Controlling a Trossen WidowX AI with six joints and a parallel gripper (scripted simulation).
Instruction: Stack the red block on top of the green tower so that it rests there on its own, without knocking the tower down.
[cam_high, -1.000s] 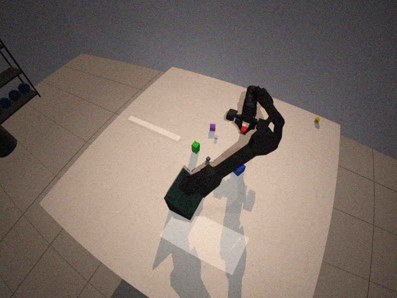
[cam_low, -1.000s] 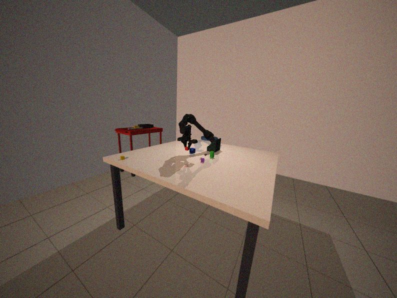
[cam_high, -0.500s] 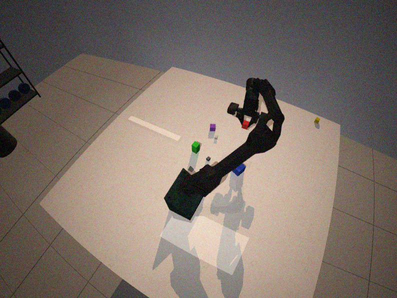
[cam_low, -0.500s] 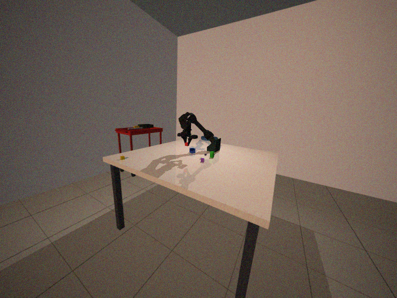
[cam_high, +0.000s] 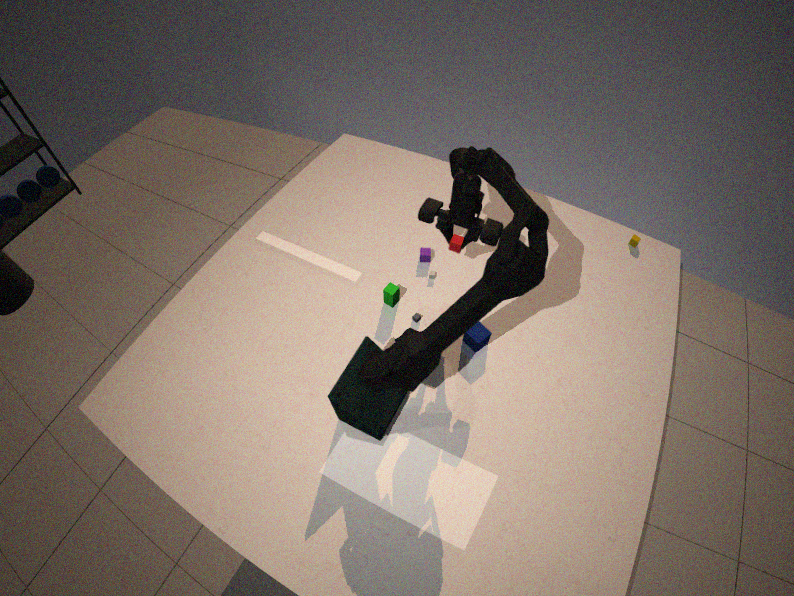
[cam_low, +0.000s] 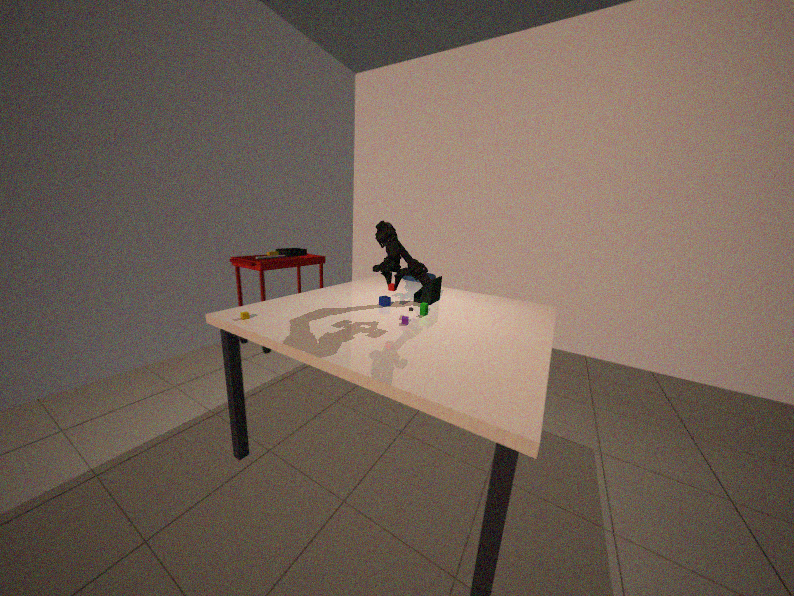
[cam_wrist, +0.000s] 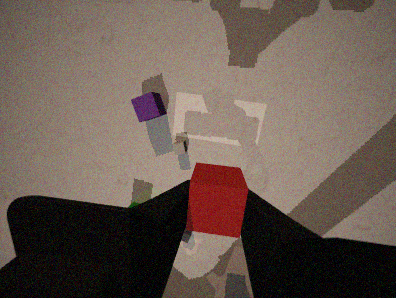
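Now: gripper tip 15 cm past the small grey block, 13 cm above it and 2 cm to the right of it. From my gripper tip the other things lie so: purple block (12 cm below, 10 cm to the left, 3 cm ahead); then red block (1 cm above); then blue block (14 cm behind, 13 cm to the right, 11 cm below).
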